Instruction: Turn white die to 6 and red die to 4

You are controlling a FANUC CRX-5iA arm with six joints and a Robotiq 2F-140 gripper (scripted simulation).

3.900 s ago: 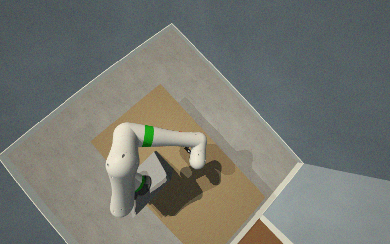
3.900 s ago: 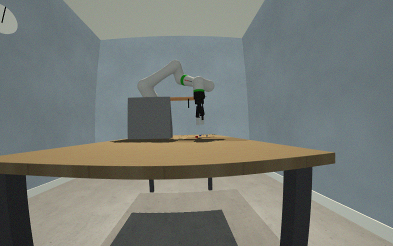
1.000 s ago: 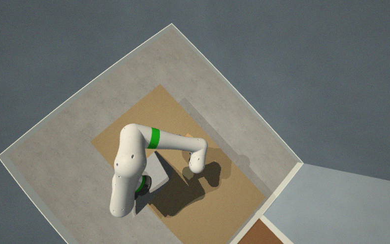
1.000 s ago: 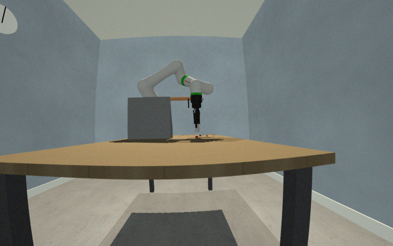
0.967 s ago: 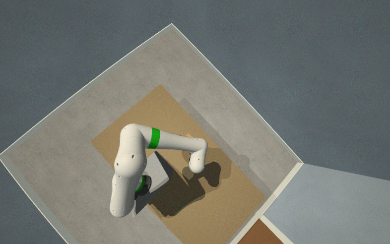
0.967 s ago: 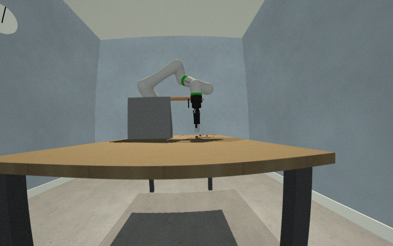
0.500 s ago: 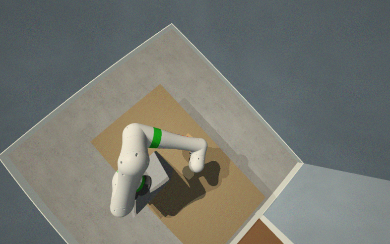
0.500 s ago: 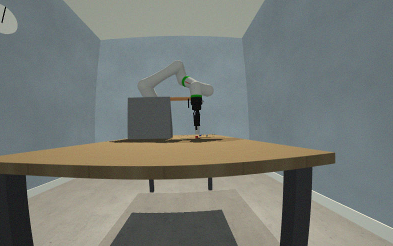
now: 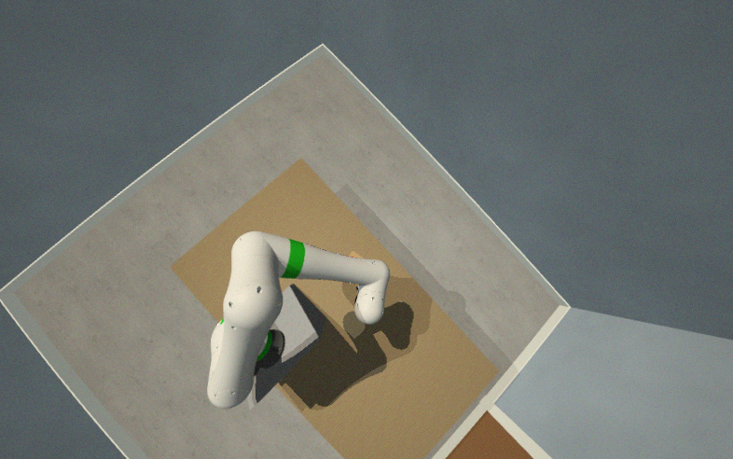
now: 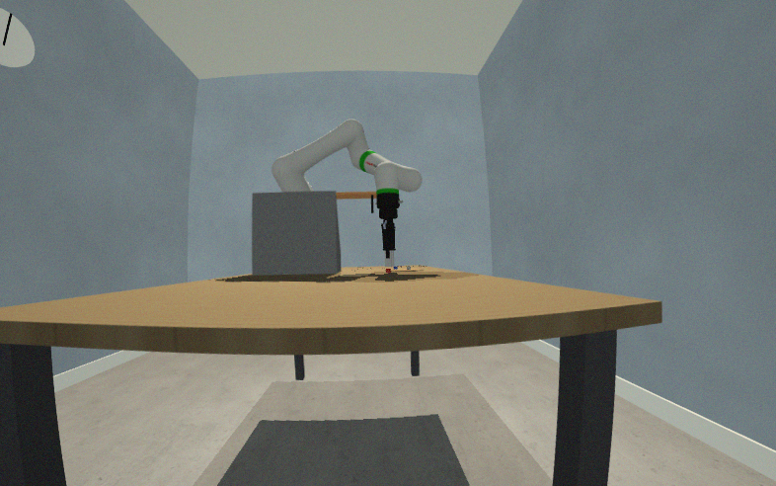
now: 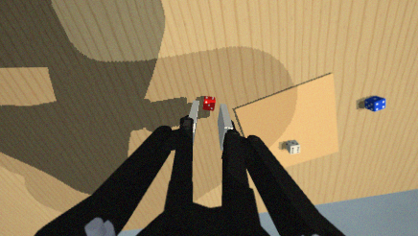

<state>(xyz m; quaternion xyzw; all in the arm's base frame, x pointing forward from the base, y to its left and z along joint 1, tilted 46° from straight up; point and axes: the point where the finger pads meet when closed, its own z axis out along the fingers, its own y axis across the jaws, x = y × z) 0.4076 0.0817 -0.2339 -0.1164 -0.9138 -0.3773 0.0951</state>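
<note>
The red die is 1 cm behind my hand and 5 cm below it. Round my hand: blue die (3 cm ahead, 24 cm to the left, 5 cm below); white die (9 cm ahead, 12 cm to the left, 4 cm below); tan mat (6 cm ahead, 12 cm to the left, 5 cm below).
</note>
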